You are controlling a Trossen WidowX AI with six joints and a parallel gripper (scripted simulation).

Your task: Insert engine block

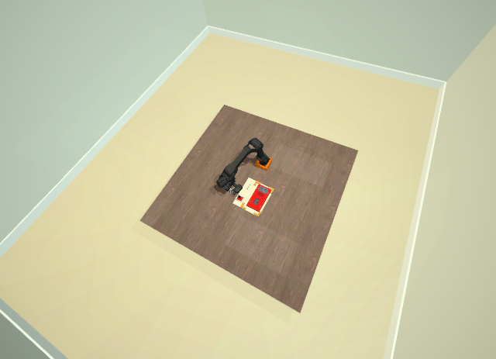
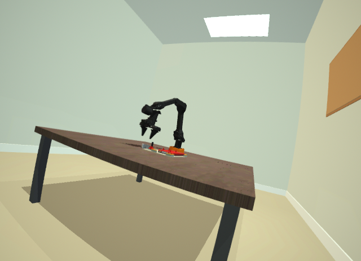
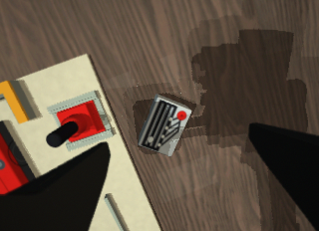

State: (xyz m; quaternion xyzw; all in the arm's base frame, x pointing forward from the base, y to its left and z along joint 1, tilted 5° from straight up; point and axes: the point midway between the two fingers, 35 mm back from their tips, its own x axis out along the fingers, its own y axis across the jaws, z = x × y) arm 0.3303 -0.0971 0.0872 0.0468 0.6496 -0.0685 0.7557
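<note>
My gripper tip is 1 cm past the engine block, 1 cm to the right of it and 7 cm above it.
</note>
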